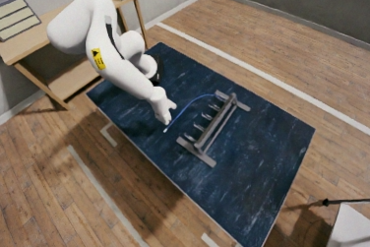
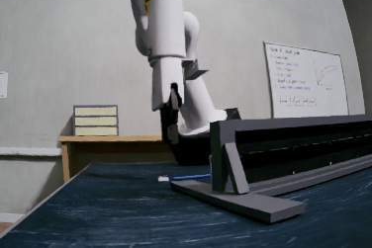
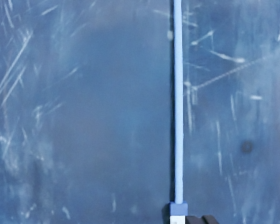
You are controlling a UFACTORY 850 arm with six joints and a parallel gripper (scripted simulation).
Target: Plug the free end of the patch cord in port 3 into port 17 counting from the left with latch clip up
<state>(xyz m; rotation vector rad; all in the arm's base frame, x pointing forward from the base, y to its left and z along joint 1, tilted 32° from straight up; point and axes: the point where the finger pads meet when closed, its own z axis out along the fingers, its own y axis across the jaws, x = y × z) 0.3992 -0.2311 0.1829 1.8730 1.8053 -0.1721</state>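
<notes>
The white plug is 20 mm to the right of my hand and 90 mm below it.
</notes>
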